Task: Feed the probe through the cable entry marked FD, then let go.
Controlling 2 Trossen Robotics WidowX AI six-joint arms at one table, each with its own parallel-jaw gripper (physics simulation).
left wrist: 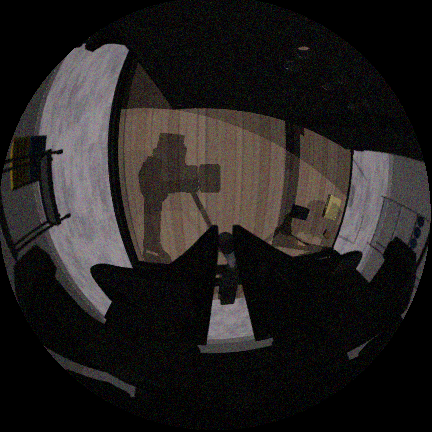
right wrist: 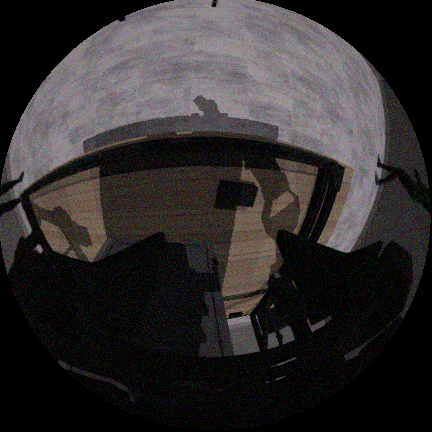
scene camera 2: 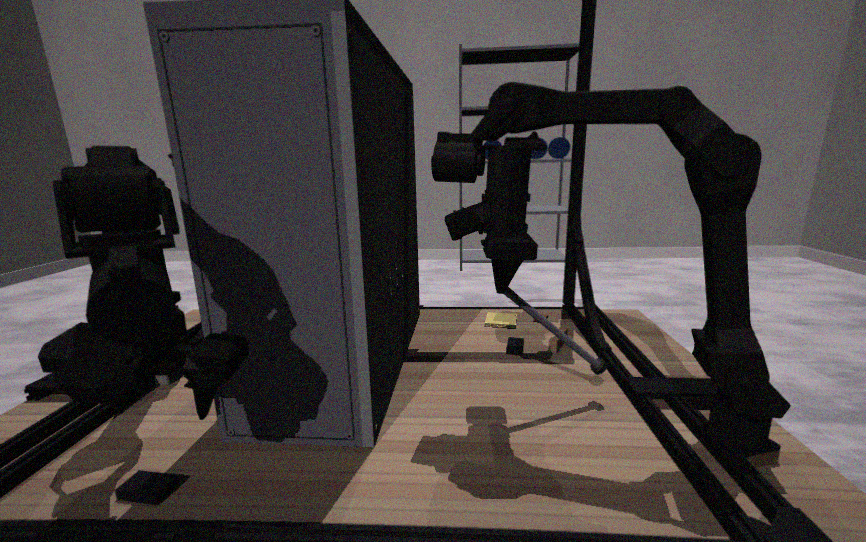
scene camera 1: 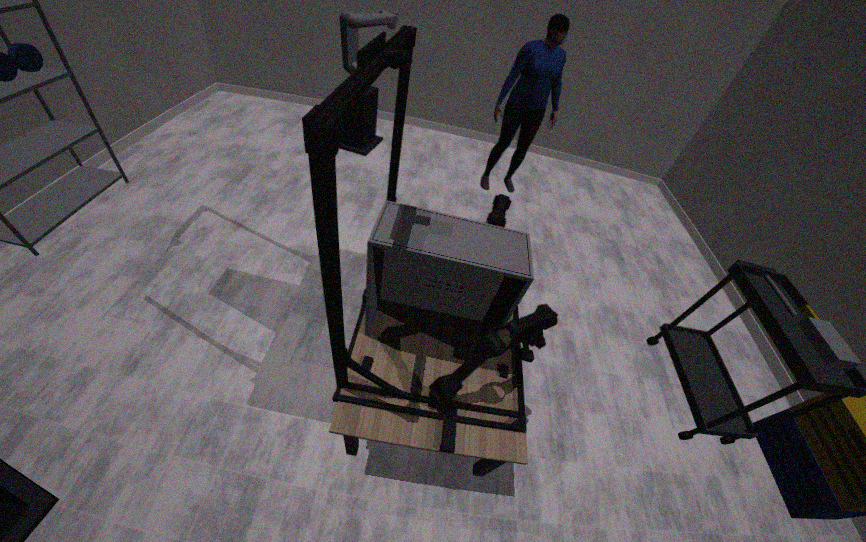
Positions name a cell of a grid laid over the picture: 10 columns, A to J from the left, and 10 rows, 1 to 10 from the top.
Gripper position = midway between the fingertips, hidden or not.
My left gripper (scene camera 2: F6) carries a grey probe; nothing else touches it. My right gripper (scene camera 2: B8) is open, with nothing in its grasp.
My left gripper is seen too in the left wrist view (left wrist: F6). My right gripper is seen too in the right wrist view (right wrist: F6).
